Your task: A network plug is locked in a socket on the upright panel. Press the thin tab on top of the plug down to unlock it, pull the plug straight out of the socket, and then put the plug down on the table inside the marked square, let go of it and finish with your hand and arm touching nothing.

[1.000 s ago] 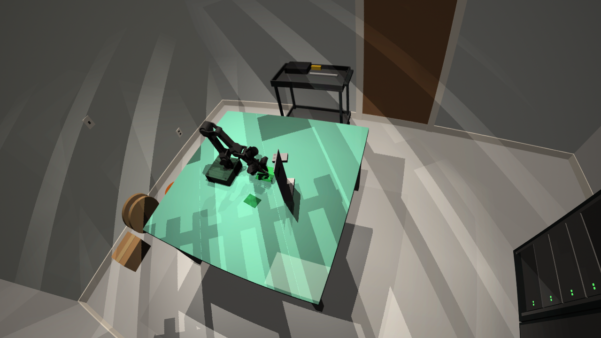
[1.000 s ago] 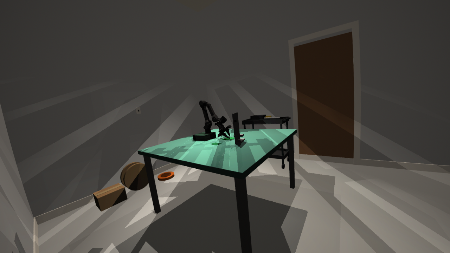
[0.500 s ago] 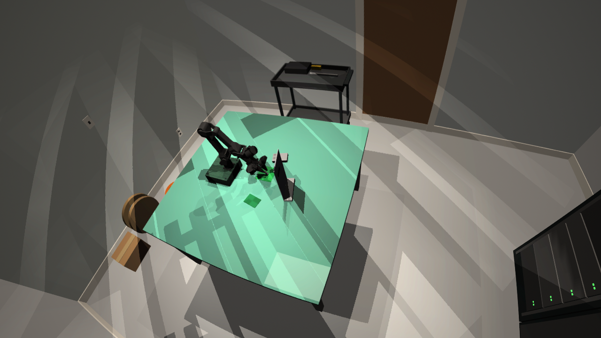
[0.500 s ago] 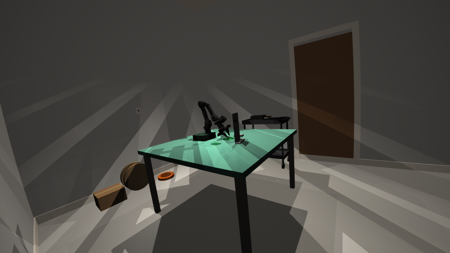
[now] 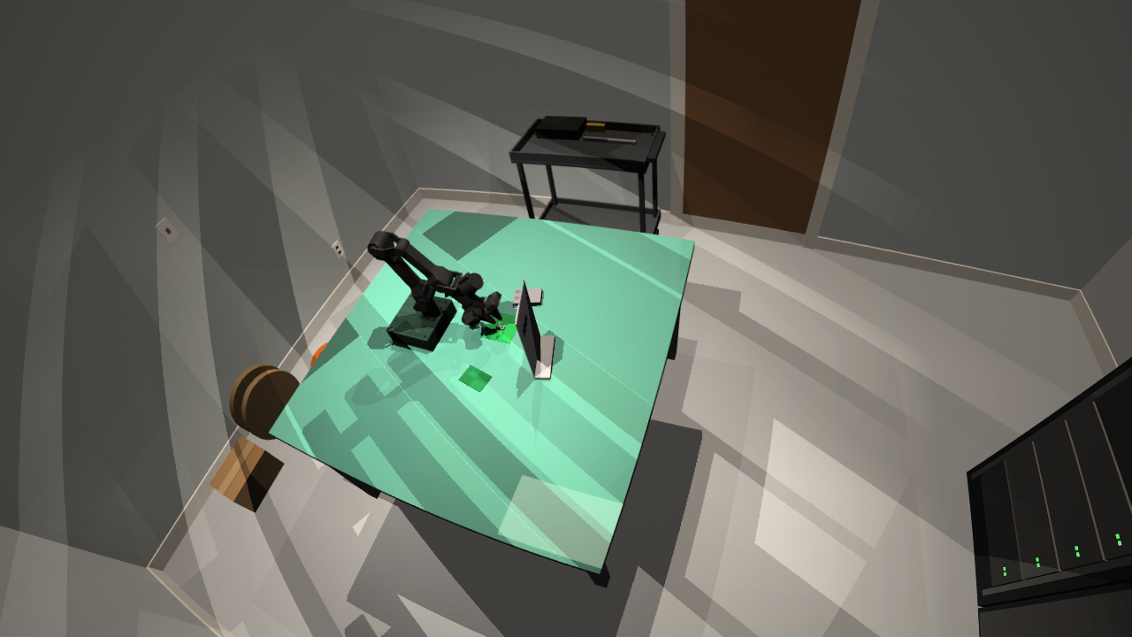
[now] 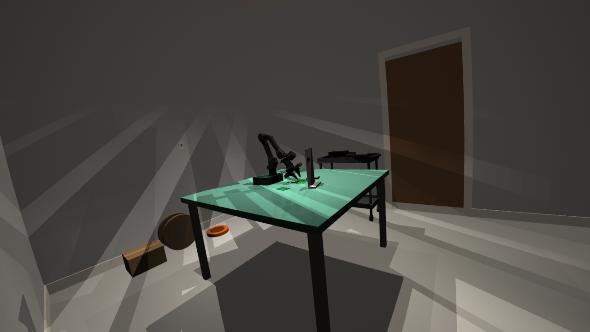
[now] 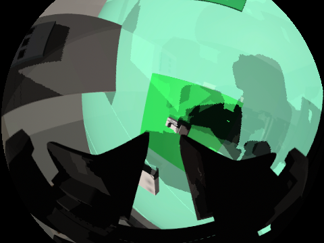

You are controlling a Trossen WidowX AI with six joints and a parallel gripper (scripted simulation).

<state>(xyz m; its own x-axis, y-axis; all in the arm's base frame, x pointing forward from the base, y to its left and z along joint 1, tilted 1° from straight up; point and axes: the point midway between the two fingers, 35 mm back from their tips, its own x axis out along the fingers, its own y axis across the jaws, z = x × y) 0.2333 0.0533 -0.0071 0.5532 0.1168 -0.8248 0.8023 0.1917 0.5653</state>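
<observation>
The grey plug is 30 mm below my gripper tip. Also, from my gripper tip: upright dark panel (200 mm ahead, 90 mm to the right, 100 mm above); then bright green marked square (30 mm below).
</observation>
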